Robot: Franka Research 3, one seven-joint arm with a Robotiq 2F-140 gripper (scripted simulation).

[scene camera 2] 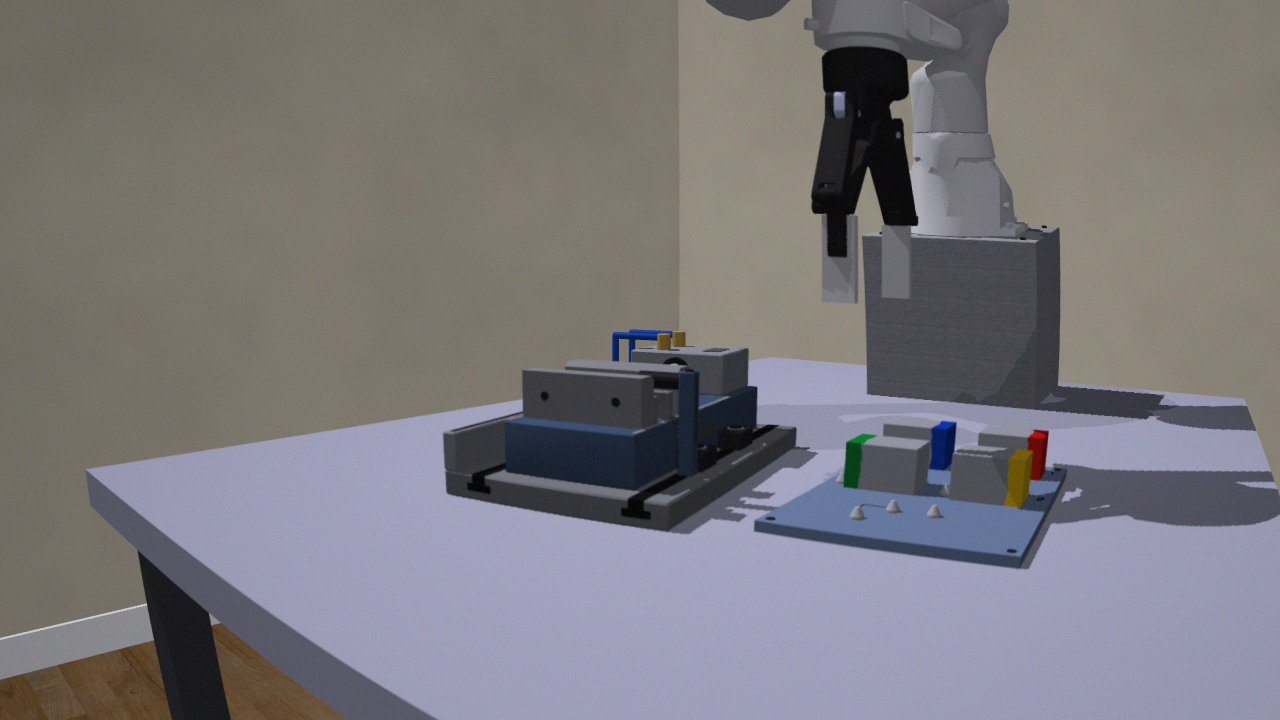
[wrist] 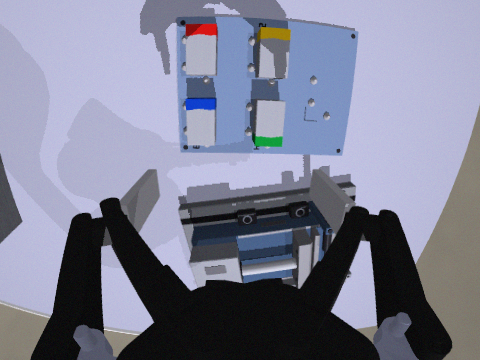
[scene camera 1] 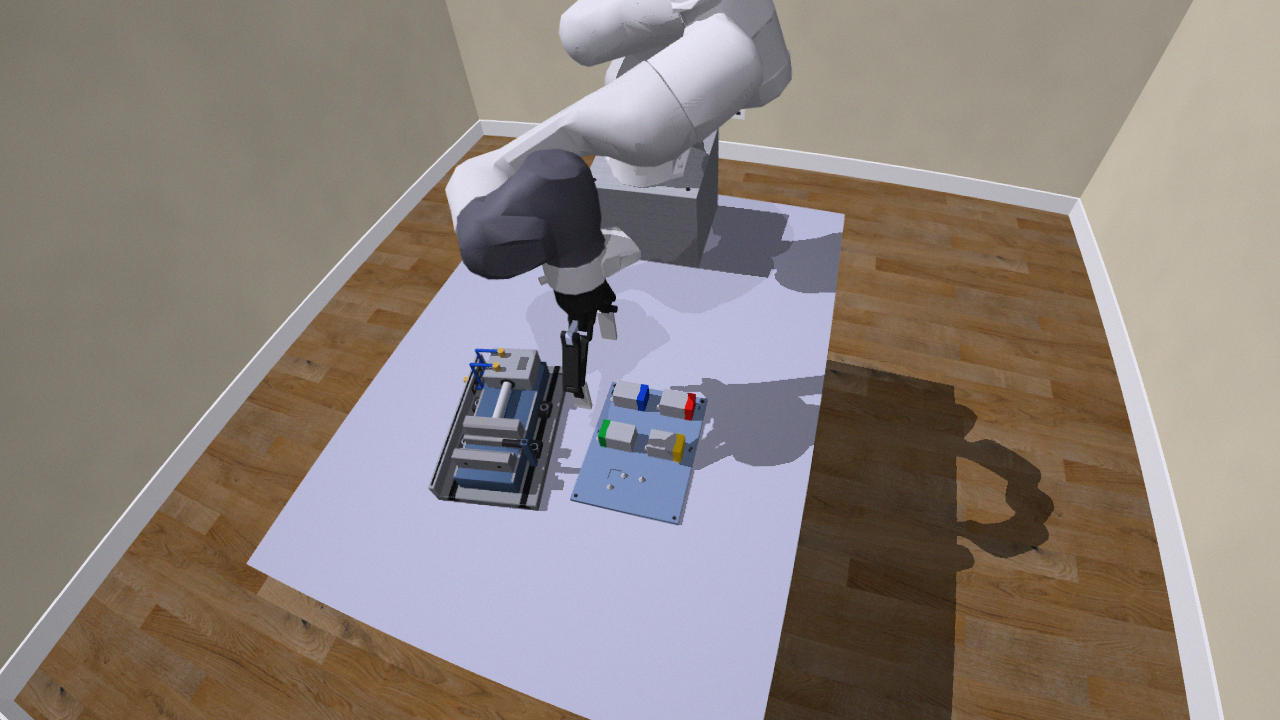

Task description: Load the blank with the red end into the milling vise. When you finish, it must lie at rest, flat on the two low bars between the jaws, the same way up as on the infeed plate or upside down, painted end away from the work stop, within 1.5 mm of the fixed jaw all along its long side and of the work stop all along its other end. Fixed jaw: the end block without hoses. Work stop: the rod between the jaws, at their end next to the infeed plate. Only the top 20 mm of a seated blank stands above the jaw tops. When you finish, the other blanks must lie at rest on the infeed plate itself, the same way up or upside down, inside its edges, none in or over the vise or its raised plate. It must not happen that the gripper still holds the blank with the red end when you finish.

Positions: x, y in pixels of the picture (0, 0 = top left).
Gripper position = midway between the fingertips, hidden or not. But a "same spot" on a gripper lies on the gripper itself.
gripper: scene camera 2; wrist 235, 182; scene camera 1
yellow-ended blank: scene camera 2 999, 476; wrist 273, 44; scene camera 1 665, 445
green-ended blank: scene camera 2; wrist 268, 121; scene camera 1
same spot on gripper: [scene camera 1: 574, 346] = [scene camera 2: 847, 112]
same spot on green-ended blank: [scene camera 2: 896, 465] = [scene camera 1: 621, 444]
